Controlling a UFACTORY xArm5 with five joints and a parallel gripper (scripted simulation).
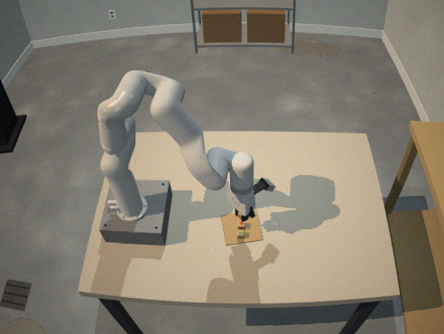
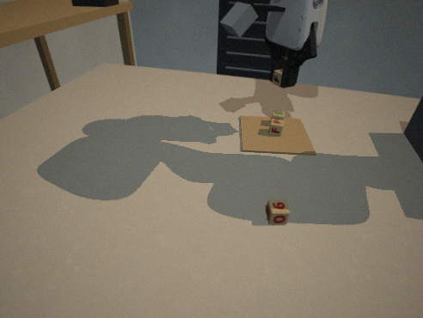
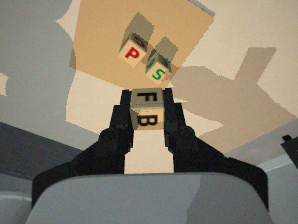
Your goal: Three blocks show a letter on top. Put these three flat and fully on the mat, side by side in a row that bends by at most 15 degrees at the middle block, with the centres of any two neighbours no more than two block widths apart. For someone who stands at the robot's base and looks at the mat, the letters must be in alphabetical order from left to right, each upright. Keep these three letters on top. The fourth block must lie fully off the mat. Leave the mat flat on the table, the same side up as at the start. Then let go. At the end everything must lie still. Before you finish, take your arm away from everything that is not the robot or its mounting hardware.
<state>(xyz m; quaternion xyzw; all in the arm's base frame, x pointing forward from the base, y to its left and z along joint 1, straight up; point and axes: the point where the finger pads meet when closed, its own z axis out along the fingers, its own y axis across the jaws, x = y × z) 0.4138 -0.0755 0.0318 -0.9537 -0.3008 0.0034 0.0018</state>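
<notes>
Right now the tan mat is 2 cm to the left of my hand and 12 cm below it. Also, from my hand: green-marked block (1 cm behind, 2 cm to the right, 11 cm below); then red-marked block (1 cm ahead, 25 cm to the left, 11 cm below).
</notes>
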